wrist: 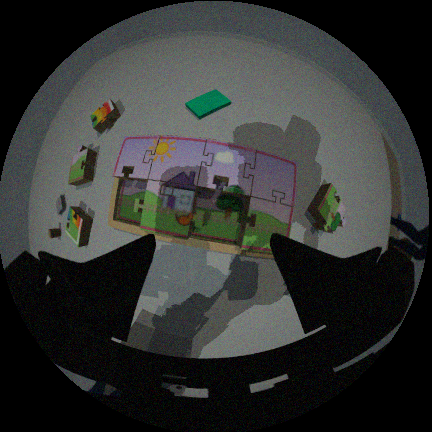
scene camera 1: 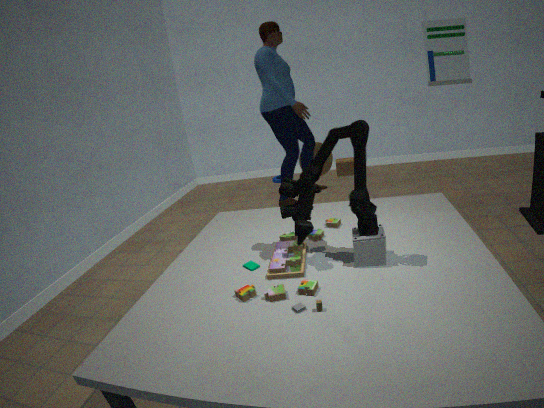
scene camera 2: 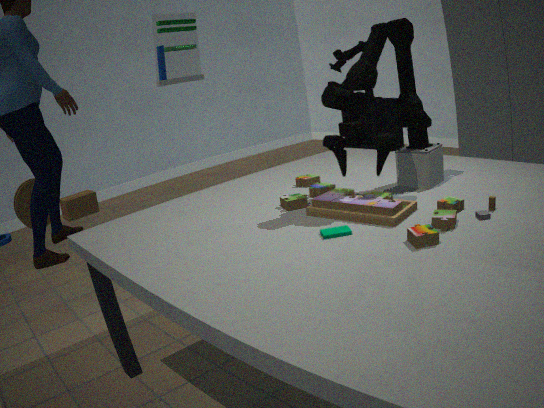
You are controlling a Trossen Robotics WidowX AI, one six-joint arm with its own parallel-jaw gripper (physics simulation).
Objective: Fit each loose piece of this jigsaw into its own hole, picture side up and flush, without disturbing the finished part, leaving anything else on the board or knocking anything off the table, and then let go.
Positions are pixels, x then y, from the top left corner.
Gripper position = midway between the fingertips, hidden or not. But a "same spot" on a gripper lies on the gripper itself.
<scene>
my gripper: wrist; scene camera 1 297,240; scene camera 2
same spot on my gripper: [wrist: 323,287] = [scene camera 2: 342,153]
</scene>
